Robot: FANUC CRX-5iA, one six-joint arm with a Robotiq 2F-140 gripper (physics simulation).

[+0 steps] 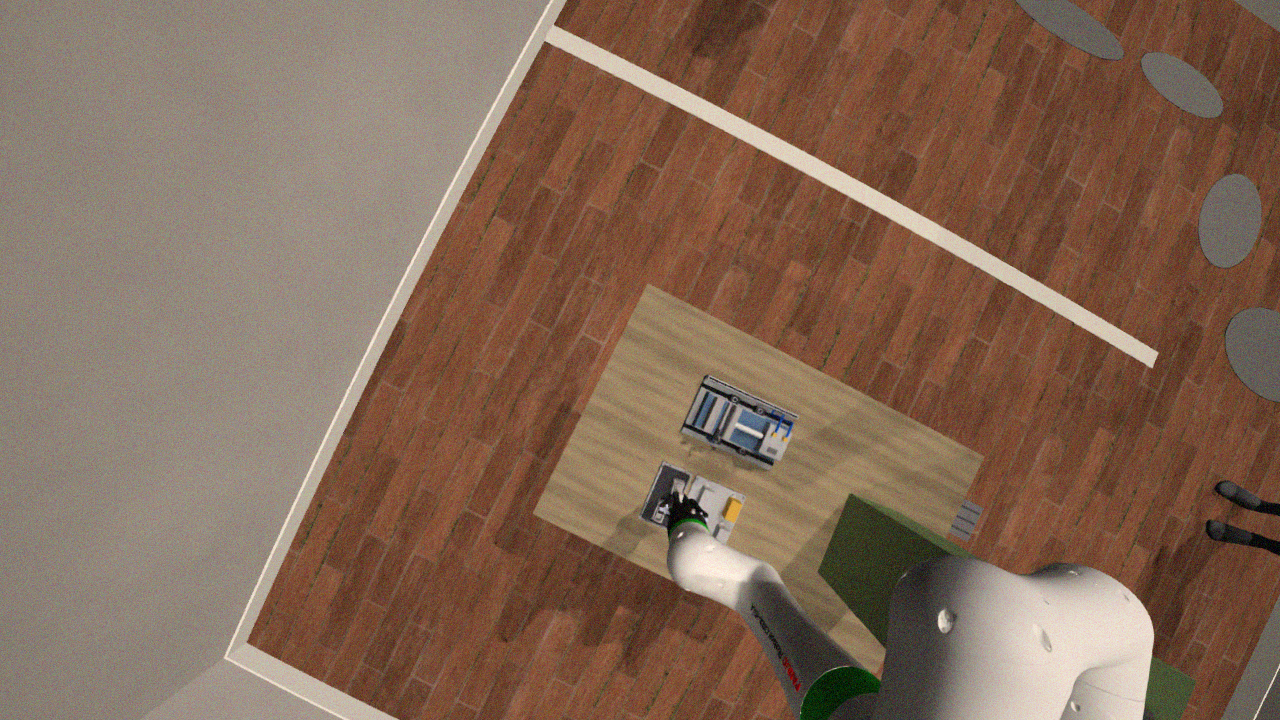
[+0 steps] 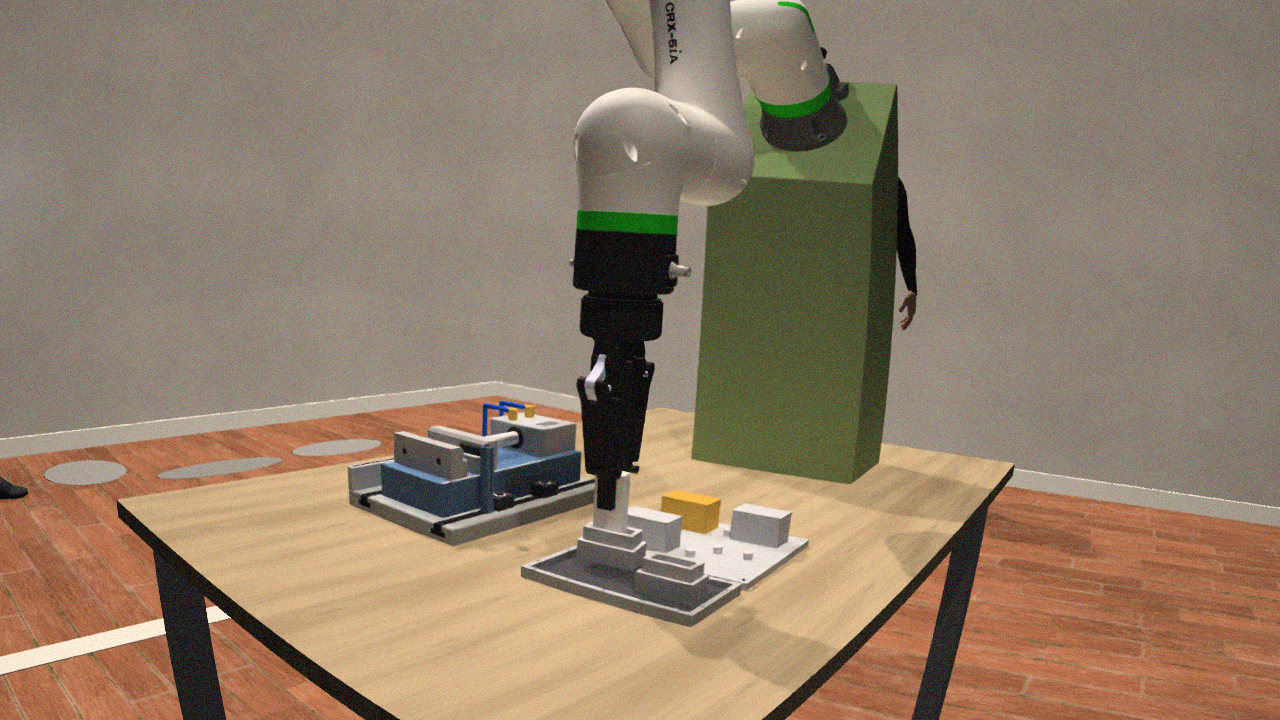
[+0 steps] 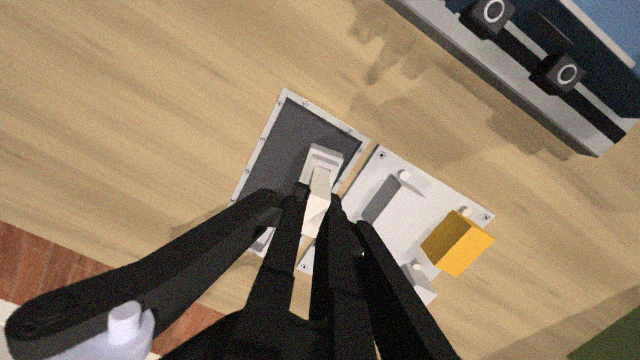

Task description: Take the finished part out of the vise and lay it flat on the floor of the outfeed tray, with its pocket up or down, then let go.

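Places are measured from the arm's base along level axes (x down, y back, z left), in millimetres.
Where they show: gripper, between the fingertips: (image 1: 677,490) (image 2: 609,538) (image 3: 317,179); arm's base, origin of its link: (image 2: 804,123).
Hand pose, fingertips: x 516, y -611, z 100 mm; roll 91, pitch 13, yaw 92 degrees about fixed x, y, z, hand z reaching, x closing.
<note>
Things, the pixels of their top centre, and the offset from my fingertips.
- finished part, centre of its top: (image 3: 316,187) (image 2: 612,526) (image 1: 678,493) dx -13, dy +1, dz +3 mm
- second stepped part, centre of its top: (image 2: 673,560) (image 3: 262,235) (image 1: 660,513) dx -2, dy -14, dz +84 mm
- vise, centre of its top: (image 2: 481,426) (image 1: 746,428) dx -60, dy +80, dz -260 mm
- white plate, centre of its top: (image 2: 702,544) (image 3: 390,243) (image 1: 709,514) dx +31, dy +130, dz +31 mm
- yellow block, centre of its top: (image 2: 691,497) (image 3: 464,253) (image 1: 733,511) dx -5, dy +179, dz -17 mm
The finished part (image 1: 677,484) (image 2: 611,546) (image 3: 320,162) is a pale grey stepped block, with a pale upright piece rising from it between my fingers. It is level inside the outfeed tray (image 2: 617,598) (image 3: 285,135), a dark-floored tray with a light rim, on or very close to its floor; contact is hard to tell. My gripper (image 1: 679,497) (image 2: 608,490) (image 3: 317,179) points down and is shut on the part's upright piece. A second stepped part (image 2: 671,577) with a pocket on top lies in the tray beside it. The vise (image 1: 742,429) (image 2: 429,454) stands apart, behind the tray.
A white plate (image 2: 742,565) (image 3: 425,200) with small pegs adjoins the tray. It carries a yellow block (image 1: 732,510) (image 2: 690,511) (image 3: 457,245) and grey blocks, one (image 2: 655,530) close to my fingers. A green pedestal (image 1: 895,546) (image 2: 787,313) stands at the table's far side.
</note>
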